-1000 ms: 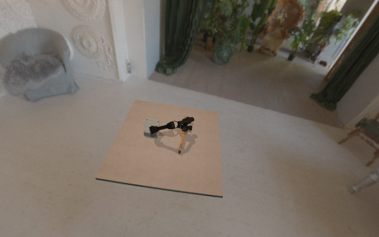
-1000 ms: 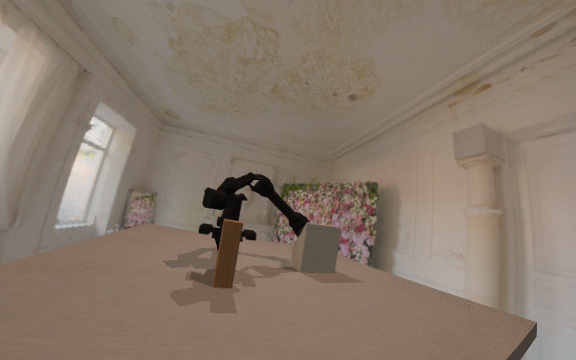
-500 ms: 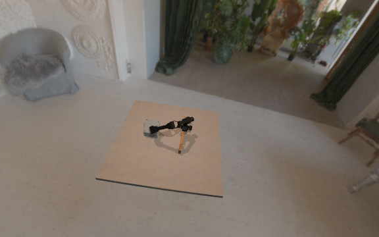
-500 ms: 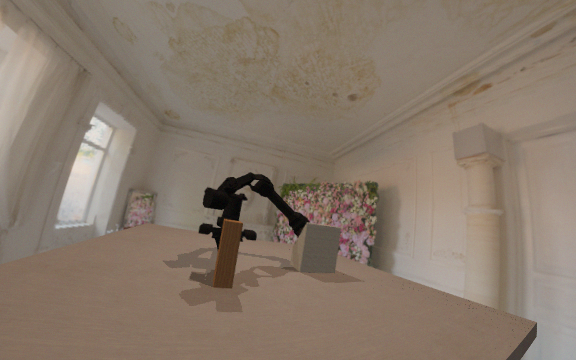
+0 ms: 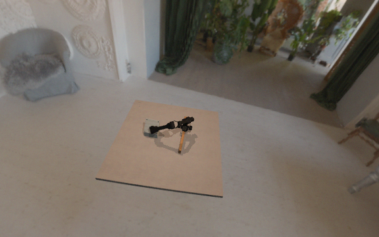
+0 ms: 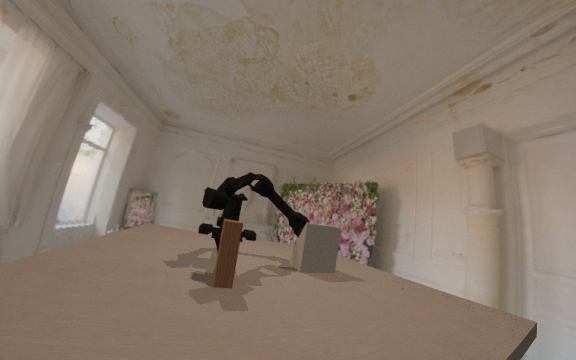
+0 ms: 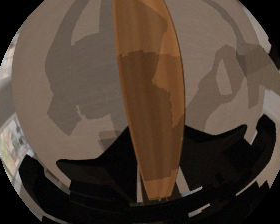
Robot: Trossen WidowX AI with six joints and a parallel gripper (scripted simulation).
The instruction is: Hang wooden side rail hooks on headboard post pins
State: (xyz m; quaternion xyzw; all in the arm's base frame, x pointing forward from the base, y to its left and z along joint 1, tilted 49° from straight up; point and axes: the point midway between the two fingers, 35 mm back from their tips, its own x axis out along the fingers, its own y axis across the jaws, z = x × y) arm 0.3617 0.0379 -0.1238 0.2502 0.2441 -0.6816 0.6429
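Now: gripper tip 11 cm to the right of the wooden headboard post and 4 cm below it.
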